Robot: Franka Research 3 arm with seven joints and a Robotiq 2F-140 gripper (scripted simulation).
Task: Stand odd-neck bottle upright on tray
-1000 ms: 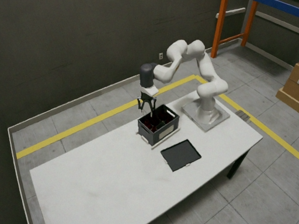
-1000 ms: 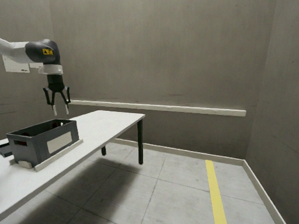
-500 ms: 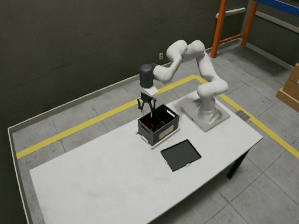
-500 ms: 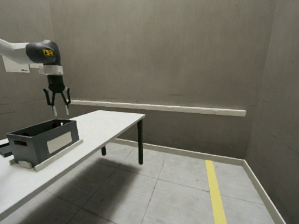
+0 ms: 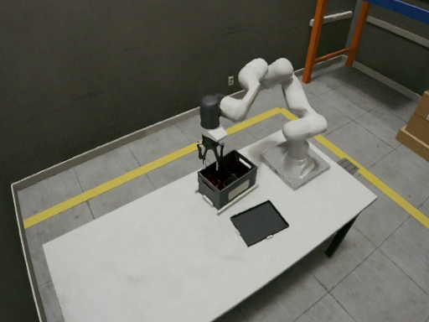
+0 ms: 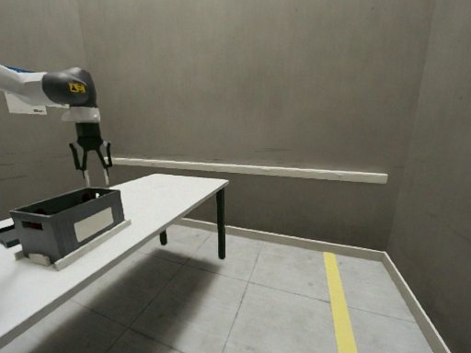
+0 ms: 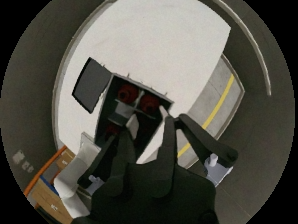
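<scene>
Right now my hand is 8 cm past the dark grey crate, 3 cm to the right of it and 15 cm above it. From my hand the other things lie so: flat black tray 9 cm behind, 32 cm to the left, 23 cm below.
</scene>
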